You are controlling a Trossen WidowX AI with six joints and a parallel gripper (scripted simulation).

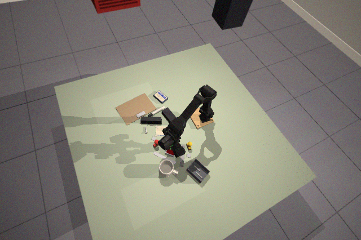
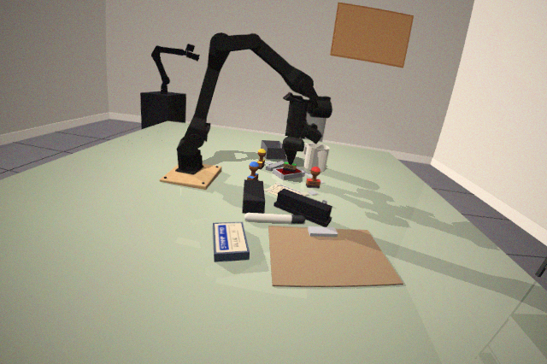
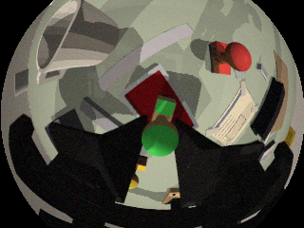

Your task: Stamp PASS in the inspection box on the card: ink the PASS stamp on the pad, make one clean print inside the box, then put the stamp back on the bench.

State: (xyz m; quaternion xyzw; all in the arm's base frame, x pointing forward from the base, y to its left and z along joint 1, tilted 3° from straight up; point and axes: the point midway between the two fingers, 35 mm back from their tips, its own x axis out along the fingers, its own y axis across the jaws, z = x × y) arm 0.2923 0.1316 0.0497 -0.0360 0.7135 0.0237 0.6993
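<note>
My gripper tip is now 1 cm above the green-knobbed stamp. From my gripper tip the other things lie so: cream card 1 cm ahead, 13 cm to the right, 5 cm below; then red ink pad 4 cm below; then red-knobbed stamp 8 cm ahead, 6 cm to the right, 2 cm below.
</note>
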